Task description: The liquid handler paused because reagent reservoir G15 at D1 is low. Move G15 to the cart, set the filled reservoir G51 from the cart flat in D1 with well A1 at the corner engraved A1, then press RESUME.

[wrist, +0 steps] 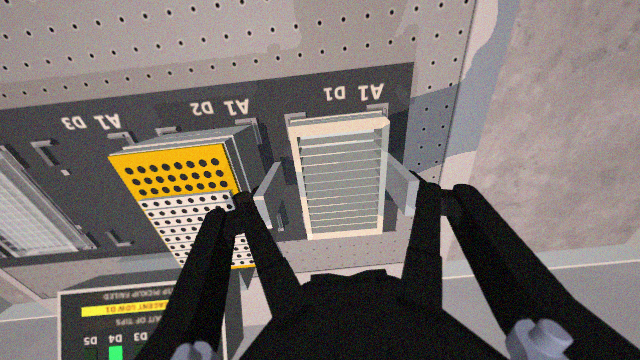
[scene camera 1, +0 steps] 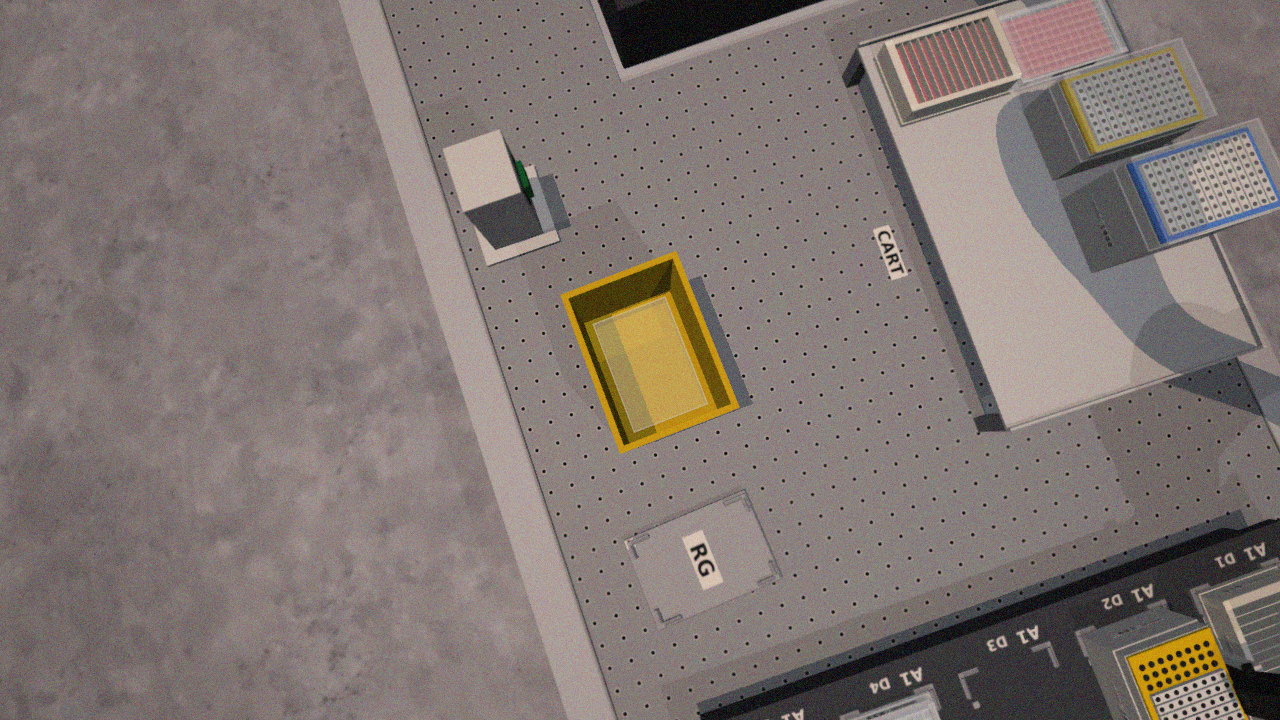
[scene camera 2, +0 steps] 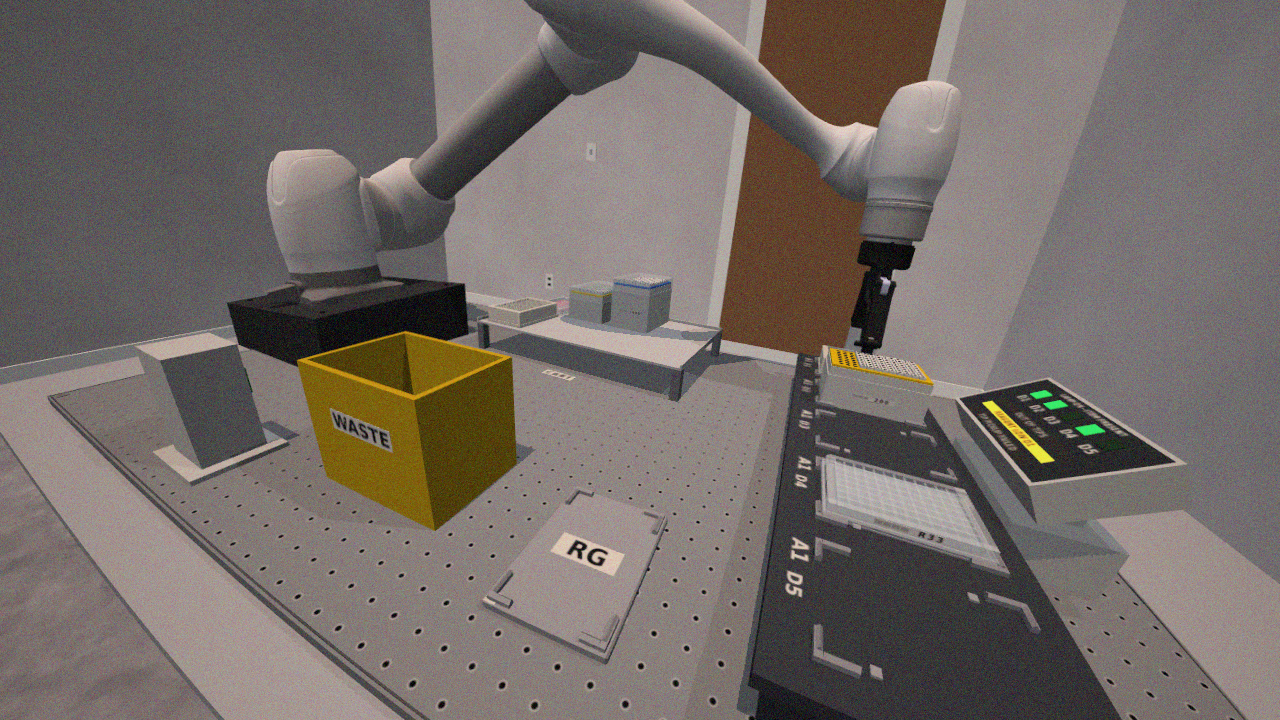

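Pixels of known places: gripper, fingertip midpoint: (wrist: 330,169) (scene camera 1: 1249,636); arm's base at its link origin: (scene camera 2: 342,294).
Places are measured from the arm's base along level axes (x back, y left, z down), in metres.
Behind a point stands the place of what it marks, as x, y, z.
Observation:
Reservoir G15 (wrist: 342,187) {-0.984, 0.286, 0.004} (scene camera 1: 1263,617) {-0.948, 0.274, 0.003} is a cream-framed trough with pale slats, sitting at D1 on the dark deck (wrist: 150,107) {-0.901, 0.114, 0.034} (scene camera 2: 939,662) {-1.001, -0.228, 0.034} (scene camera 1: 948,658) {-0.908, -0.014, 0.034}. In the wrist view, A1 is engraved beyond its far right corner. My gripper (wrist: 330,169) {-0.976, 0.277, 0.032} (scene camera 2: 868,345) is open, pointing down, with one pad on each side of G15 and gaps showing beside it. A cream reservoir with red-filled channels (scene camera 1: 955,62) {-0.328, 0.200, 0.012} (scene camera 2: 523,311) {-0.368, 0.144, 0.002} stands on the cart (scene camera 1: 966,295) {-0.569, 0.131, 0.034} (scene camera 2: 617,344) {-0.574, 0.165, 0.034}; its label is unreadable. The screen (scene camera 2: 1065,429) {-1.140, 0.021, -0.039} (wrist: 120,327) {-1.129, 0.019, -0.032} shows a yellow REAGENT LOW D1 bar. RESUME is not legible.
A yellow-topped tip box (wrist: 180,200) {-0.965, 0.158, -0.031} (scene camera 2: 881,385) {-0.993, 0.120, -0.011} (scene camera 1: 1172,667) {-0.947, 0.155, -0.027} stands at D2, close beside my left finger. Plate R33 (scene camera 2: 904,505) {-0.996, -0.099, 0.020} is at D4. A pink plate (scene camera 1: 1060,40) {-0.332, 0.327, 0.023} and two tip boxes (scene camera 1: 1136,98) {-0.438, 0.323, -0.037} (scene camera 1: 1208,183) {-0.544, 0.322, -0.070} share the cart. The WASTE bin (scene camera 2: 465,447) {-0.617, -0.218, 0.029} stands near plate RG (scene camera 2: 537,591) {-0.744, -0.268, 0.086}.

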